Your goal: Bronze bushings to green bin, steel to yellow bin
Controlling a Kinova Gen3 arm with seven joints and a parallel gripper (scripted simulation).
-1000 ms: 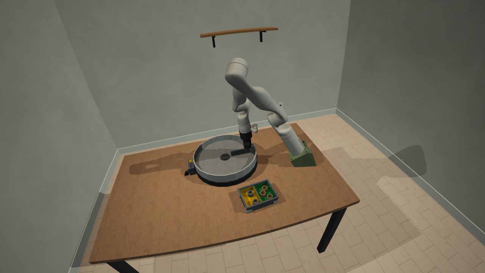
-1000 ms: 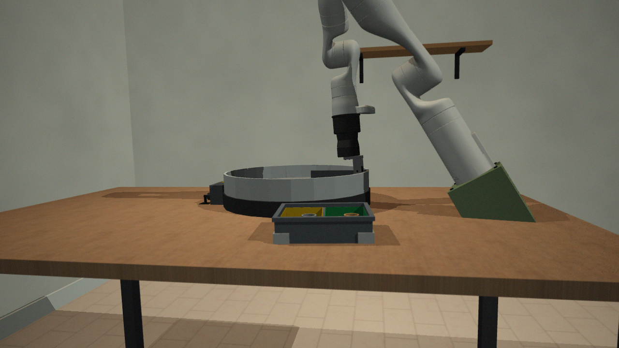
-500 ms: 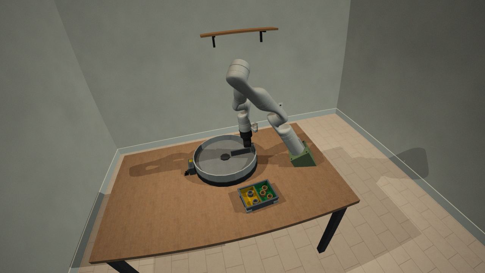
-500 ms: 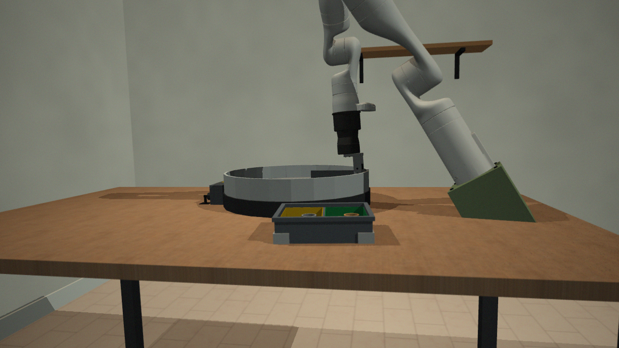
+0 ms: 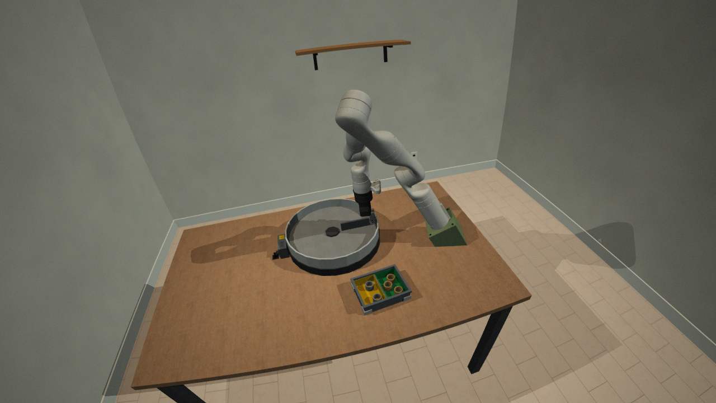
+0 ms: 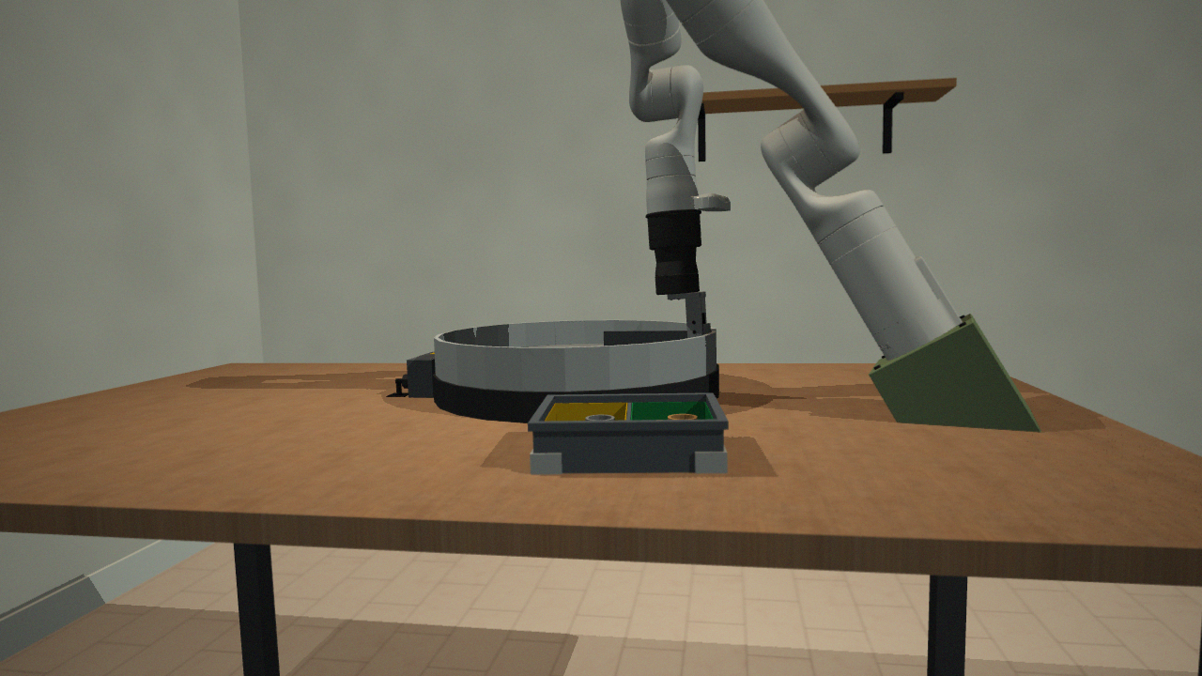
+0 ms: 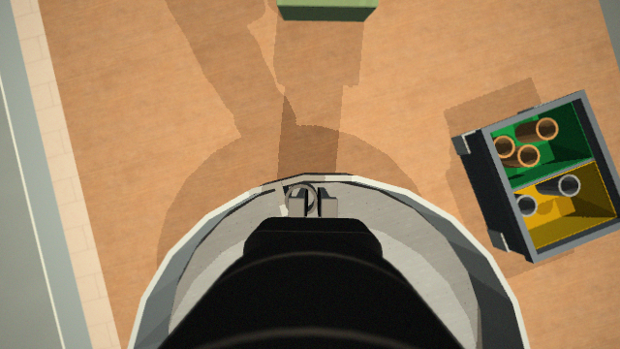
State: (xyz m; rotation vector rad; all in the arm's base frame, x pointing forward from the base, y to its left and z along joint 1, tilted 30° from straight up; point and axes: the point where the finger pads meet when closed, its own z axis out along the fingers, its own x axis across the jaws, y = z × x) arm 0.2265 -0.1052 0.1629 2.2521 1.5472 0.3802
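Right now my hand is 110 mm short of the bin, 310 mm to the right of it and 80 mm above it. Also, from my hand: grey turntable: 180 mm ahead, 60 mm to the right, 50 mm below.
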